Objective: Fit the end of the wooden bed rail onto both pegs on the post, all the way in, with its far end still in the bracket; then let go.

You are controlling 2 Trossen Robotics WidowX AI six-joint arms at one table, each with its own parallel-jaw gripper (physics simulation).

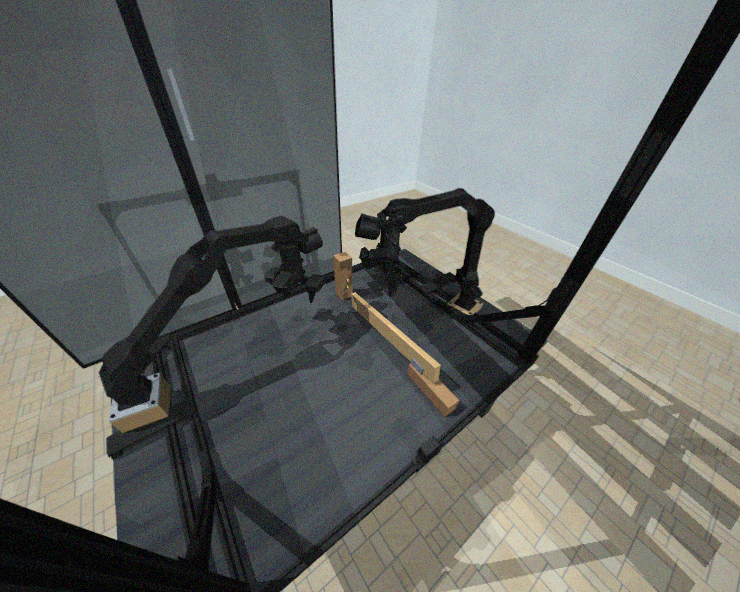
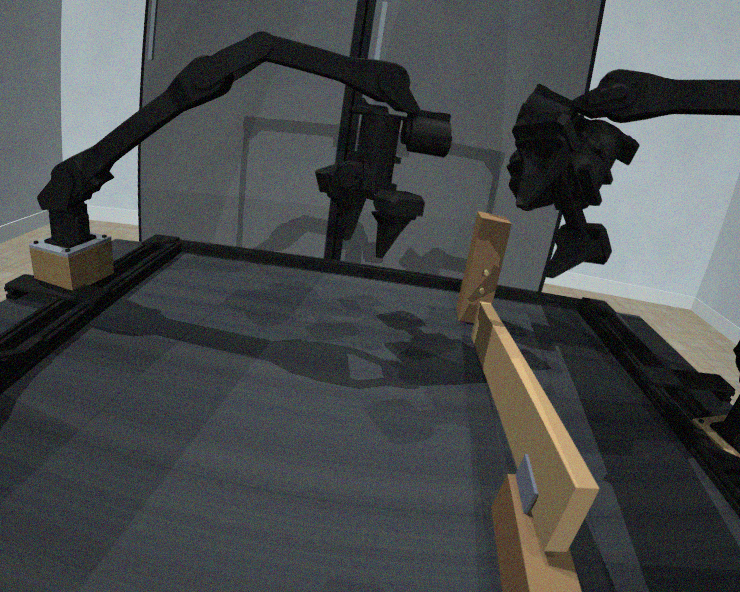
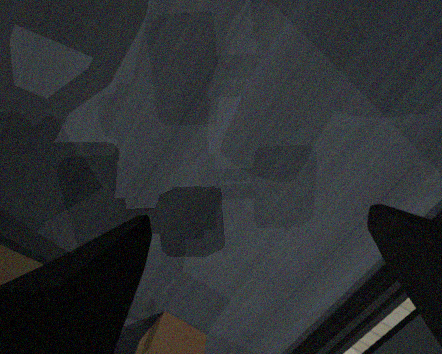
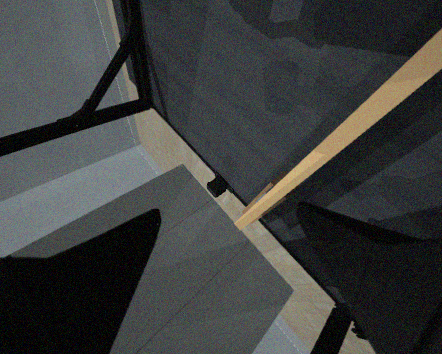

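Where they show: left gripper, between the fingertips: point(image 1: 299, 299) point(image 2: 362, 248) point(image 3: 257, 220); right gripper, between the fingertips: point(image 1: 386, 293) point(image 2: 536, 243) point(image 4: 228, 211); left arm's base, origin of its link: point(image 1: 135, 395) point(image 2: 70, 240); right arm's base, origin of its link: point(image 1: 465, 303) point(image 2: 738, 437).
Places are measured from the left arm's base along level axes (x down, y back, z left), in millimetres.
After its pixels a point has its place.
The wooden rail point(image 1: 394, 336) @(x 8, y -679, z -99 mm) point(image 2: 524, 401) @(x -5, y -683, z -135 mm) point(image 4: 320, 155) @(x -5, y -683, z -56 mm) slopes slightly, its far end in the bracket point(image 1: 441, 395) @(x 38, y -702, z -311 mm) point(image 2: 515, 524) @(x 41, y -684, z -243 mm) beside a blue-grey plate point(image 2: 526, 484) @(x 22, y -688, z -215 mm). Its other end is near the foot of the upright post point(image 1: 343, 275) @(x -31, y -640, z 209 mm) point(image 2: 490, 243) @(x -56, y -650, z 210 mm) point(image 3: 185, 337) @(x 70, y -624, z 235 mm). Two pegs point(image 2: 483, 280) @(x 7, y -653, z 211 mm) show bare on the post, above that end. My left gripper point(image 1: 296, 288) @(x -21, y -458, z 156 mm) point(image 2: 364, 246) @(x -21, y -458, z 156 mm) point(image 3: 257, 220) @(x -21, y -458, z 156 mm) is open and empty, above the table left of the post. My right gripper point(image 1: 382, 274) point(image 2: 538, 241) @(x -130, y -668, z -49 mm) point(image 4: 228, 211) @(x -130, y -668, z -49 mm) is open and empty, right of the post, above the rail's post end.
The dark table point(image 1: 277, 425) @(x 85, y -292, z -177 mm) point(image 2: 246, 462) @(x 85, y -447, z -210 mm) has raised black edge rails. Black frame uprights point(image 1: 629, 166) @(x -509, y -1007, z -307 mm) stand around it. A dark grey panel point(image 1: 265, 92) stands behind the table. Arm shadows lie across the table top.
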